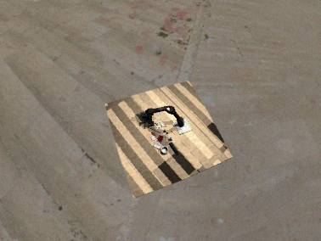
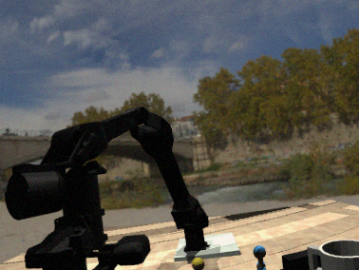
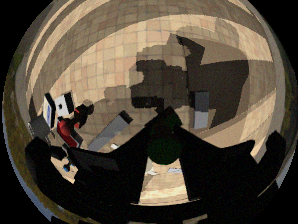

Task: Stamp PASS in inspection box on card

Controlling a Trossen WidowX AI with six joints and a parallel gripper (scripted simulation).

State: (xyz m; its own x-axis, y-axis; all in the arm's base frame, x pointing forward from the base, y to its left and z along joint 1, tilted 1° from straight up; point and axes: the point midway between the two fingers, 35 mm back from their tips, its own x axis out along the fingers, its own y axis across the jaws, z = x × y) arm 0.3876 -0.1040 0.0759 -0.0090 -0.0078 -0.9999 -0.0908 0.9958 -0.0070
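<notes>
The red ink pad lies 22 cm to the left of my gripper tip, 8 cm behind it and 5 cm below it. From my gripper tip the other things lie so: grey flat bar (10 cm to the left, 6 cm behind, 5 cm below); then pale sheet (12 cm behind, 6 cm below, 4 cm to the left); then green-topped stamp (right at my gripper tip).
</notes>
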